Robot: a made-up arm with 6 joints.
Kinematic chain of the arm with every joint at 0, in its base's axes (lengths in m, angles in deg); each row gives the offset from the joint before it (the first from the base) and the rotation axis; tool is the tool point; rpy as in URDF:
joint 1: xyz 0 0 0.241 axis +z
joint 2: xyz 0 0 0 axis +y
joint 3: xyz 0.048 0 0.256 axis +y
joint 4: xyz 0.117 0 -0.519 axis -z
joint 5: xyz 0 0 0 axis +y
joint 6: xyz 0.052 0 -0.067 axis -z
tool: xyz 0 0 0 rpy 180 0 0
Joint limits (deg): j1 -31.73..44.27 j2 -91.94..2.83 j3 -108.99..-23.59 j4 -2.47..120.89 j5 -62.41..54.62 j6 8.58..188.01
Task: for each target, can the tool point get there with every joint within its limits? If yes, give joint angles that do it. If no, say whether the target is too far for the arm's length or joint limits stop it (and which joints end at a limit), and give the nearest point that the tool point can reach.
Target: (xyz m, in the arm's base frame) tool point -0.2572 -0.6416 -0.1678
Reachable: no: joint limits stop it (at a limit: joint 1, joint 2, joint 3) | nearest point 0.2382 -0.2375 0.0259 | short by 0.668 m
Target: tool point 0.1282 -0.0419 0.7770
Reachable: yes | joints 20.34 -73.93 -53.29 81.82 -49.56 114.71
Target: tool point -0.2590 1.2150 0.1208
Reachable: no: too far | nearest point 0.3984 0.4226 0.1719 | short by 1.031 m
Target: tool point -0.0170 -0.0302 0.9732
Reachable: yes | joints 0.59 -63.87 -87.57 107.64 16.00 150.89
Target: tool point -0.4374 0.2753 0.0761
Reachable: no: joint limits stop it (at a limit: joint 1, joint 2, joint 3, joint 5) | nearest point -0.5304 0.3300 0.6794 | short by 0.613 m
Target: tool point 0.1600 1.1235 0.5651
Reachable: no: too far | nearest point 0.4628 0.4854 0.5458 | short by 0.707 m
